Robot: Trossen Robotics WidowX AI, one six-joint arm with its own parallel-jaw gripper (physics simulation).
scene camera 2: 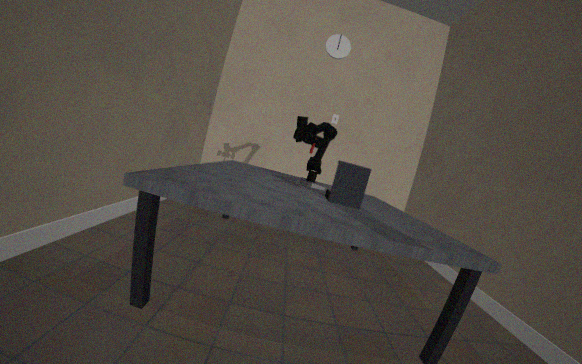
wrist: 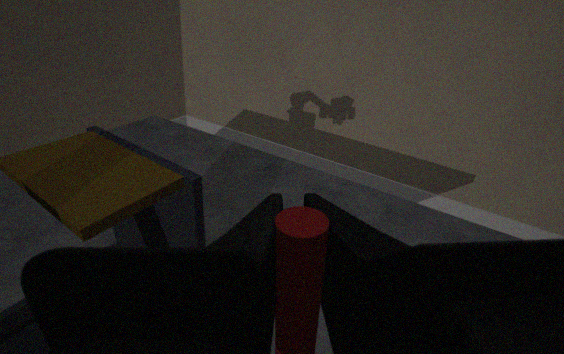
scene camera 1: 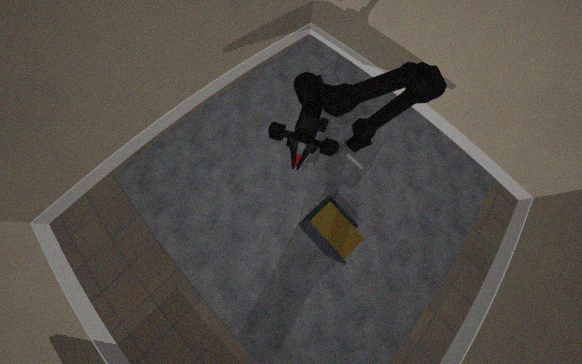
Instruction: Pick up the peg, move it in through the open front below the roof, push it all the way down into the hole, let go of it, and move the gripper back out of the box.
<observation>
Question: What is the gripper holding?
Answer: A red peg.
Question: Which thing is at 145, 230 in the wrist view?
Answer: A box.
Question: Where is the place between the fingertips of the gripper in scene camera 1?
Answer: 294, 169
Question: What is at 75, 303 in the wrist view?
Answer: The gripper.
</observation>
